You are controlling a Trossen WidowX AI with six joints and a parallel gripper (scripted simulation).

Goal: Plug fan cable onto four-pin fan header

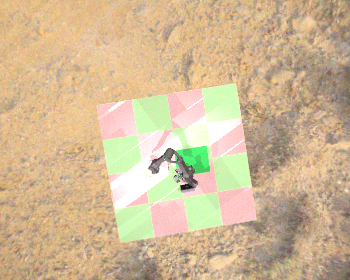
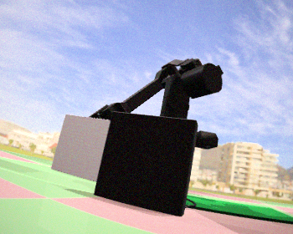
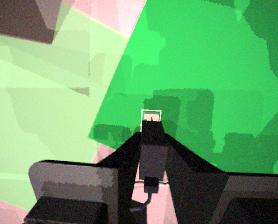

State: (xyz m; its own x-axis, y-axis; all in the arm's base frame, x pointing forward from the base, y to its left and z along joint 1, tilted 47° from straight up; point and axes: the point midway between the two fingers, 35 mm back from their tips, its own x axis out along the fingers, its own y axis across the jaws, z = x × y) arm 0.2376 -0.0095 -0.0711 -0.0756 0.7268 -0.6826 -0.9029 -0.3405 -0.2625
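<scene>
The green board is 90 mm ahead of my gripper tip, 70 mm to the left of it and 60 mm below it. From my gripper tip the other things lie so: fan plug: 10 mm above; black box: 10 mm ahead, 140 mm to the right, 20 mm above.
</scene>
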